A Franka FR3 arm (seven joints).
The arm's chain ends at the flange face. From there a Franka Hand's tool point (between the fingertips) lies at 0.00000 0.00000 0.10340 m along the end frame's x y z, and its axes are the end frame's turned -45 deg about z.
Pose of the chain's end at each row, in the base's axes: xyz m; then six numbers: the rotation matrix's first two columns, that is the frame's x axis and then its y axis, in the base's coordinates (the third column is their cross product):
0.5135, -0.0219, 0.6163, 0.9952, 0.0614, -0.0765, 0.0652, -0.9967, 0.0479
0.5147, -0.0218, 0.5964, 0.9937, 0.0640, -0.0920, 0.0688, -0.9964, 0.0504
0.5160, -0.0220, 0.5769, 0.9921, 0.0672, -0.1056, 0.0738, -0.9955, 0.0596
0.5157, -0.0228, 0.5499, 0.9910, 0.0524, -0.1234, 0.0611, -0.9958, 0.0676
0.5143, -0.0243, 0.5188, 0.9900, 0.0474, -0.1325, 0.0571, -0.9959, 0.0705
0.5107, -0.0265, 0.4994, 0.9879, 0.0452, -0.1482, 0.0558, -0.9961, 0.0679
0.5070, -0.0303, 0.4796, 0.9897, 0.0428, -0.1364, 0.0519, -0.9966, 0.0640
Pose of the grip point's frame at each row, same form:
0.5059, -0.0273, 0.5133, 0.6576, 0.7482, -0.0880, 0.7498, -0.6614, -0.0202
0.5056, -0.0276, 0.4936, 0.6540, 0.7498, -0.1007, 0.7513, -0.6593, -0.0294
0.5055, -0.0289, 0.4743, 0.6493, 0.7514, -0.1168, 0.7537, -0.6564, -0.0325
0.5034, -0.0305, 0.4475, 0.6575, 0.7412, -0.1351, 0.7439, -0.6671, -0.0395
0.5010, -0.0323, 0.4166, 0.6597, 0.7377, -0.1435, 0.7404, -0.6707, -0.0438
0.4958, -0.0343, 0.3974, 0.6591, 0.7363, -0.1528, 0.7380, -0.6724, -0.0568
0.4932, -0.0376, 0.3774, 0.6631, 0.7350, -0.1417, 0.7365, -0.6744, -0.0512

